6 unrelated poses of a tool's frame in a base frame.
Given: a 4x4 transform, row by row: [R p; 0 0 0 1], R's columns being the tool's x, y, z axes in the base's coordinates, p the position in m. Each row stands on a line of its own.
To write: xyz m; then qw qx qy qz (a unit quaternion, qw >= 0). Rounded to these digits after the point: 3 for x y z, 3 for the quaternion.
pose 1, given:
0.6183 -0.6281 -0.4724 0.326
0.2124 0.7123 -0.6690 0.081
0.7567 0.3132 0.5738 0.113
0 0 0 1
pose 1, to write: 0.326 0.081 0.113 0.852 0.288 -0.361 0.247
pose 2, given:
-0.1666 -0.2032 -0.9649 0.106
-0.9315 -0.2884 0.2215 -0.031
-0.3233 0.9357 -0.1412 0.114
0 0 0 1
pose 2, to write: 0.106 -0.031 0.114 0.318 0.562 -0.505 -0.573
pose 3, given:
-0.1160 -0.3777 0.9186 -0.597
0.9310 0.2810 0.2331 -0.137
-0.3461 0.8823 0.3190 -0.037
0 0 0 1
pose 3, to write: -0.597 -0.137 -0.037 0.609 0.266 0.519 0.537
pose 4, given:
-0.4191 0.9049 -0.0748 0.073
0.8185 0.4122 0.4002 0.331
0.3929 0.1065 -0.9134 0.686
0 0 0 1
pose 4, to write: 0.073 0.331 0.686 0.141 -0.520 -0.828 -0.153
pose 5, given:
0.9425 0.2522 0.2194 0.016
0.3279 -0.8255 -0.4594 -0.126
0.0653 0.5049 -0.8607 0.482
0 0 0 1
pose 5, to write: 0.016 -0.126 0.482 0.253 0.952 0.152 0.075
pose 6, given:
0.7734 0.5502 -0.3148 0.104
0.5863 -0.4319 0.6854 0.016
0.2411 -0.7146 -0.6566 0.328
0 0 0 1
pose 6, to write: 0.104 0.016 0.328 0.414 -0.846 -0.336 0.022
